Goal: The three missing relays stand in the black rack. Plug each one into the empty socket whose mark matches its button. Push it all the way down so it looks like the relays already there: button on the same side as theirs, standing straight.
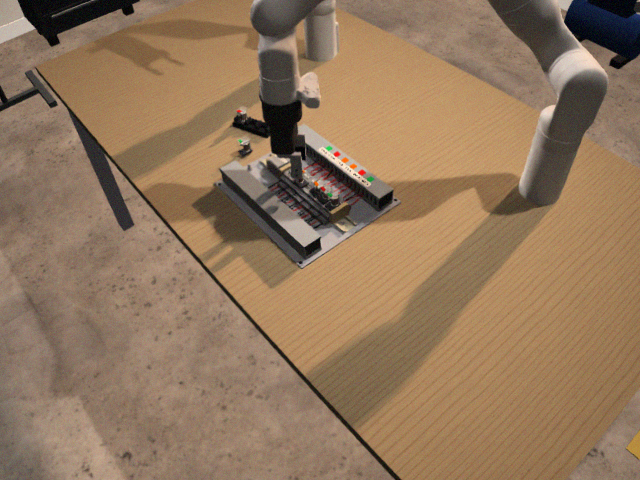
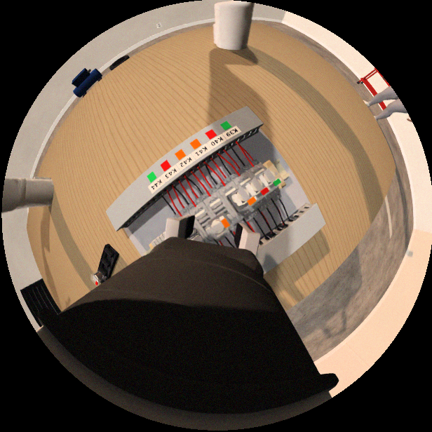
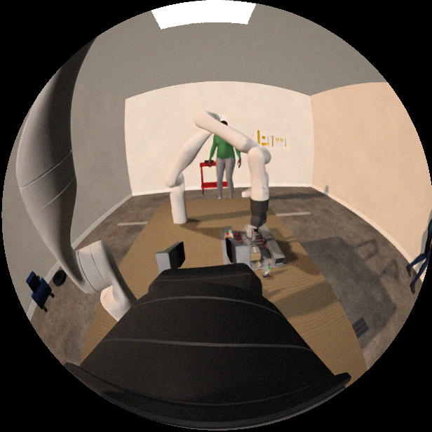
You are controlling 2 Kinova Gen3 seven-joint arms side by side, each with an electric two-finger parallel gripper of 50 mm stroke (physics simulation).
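Places are measured from the left arm's base along level axes (x ahead, y left, z up), in centimetres.
Pixels of known places: left gripper, fingertip midpoint: (image 1: 299, 168); left arm's base, link origin: (image 1: 539, 190); right arm's base, link origin: (image 1: 321, 53).
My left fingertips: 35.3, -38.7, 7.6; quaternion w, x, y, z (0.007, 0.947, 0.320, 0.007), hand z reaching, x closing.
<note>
Ahead of a thing's pixels: the offset from my left fingertips to its middle, as dx, dy, dz. "pt": to the spot under its first point. Level surfaces: height alone.
The black rack @(pt -9.4, -25.9, -7.3) (image 1: 253, 126) (image 2: 108, 260) holds a red-button relay @(-8.4, -28.5, -4.9) (image 1: 240, 114) (image 2: 97, 279) at one end. A green-button relay @(-1.3, -19.6, -5.4) (image 1: 245, 146) (image 3: 266, 271) is on the table apart from the rack. On the panel, relays with green (image 2: 277, 183), red (image 2: 265, 191) and orange (image 2: 251, 200) buttons sit side by side. Another orange-button relay (image 2: 220, 225) is in the socket row, apart from them; its seating depth is unclear. My left gripper (image 1: 299, 167) (image 2: 214, 227) is open, its fingers on either side of that relay. My right gripper (image 3: 204, 248) is open and empty, away from the panel.
Two raised grey ducts, the marked one (image 2: 134, 197) and the plain one @(+8.7, -1.0, -5.3) (image 1: 271, 209), flank the socket row. Red and black wires run between them and the sockets. The panel @(pt +3.8, +14.1, -7.3) (image 1: 338, 235) lies on the wooden table @(dz -7.6) (image 1: 465, 335). A tan end block @(+0.6, +11.6, -5.0) (image 1: 339, 210) closes one end of the row.
</note>
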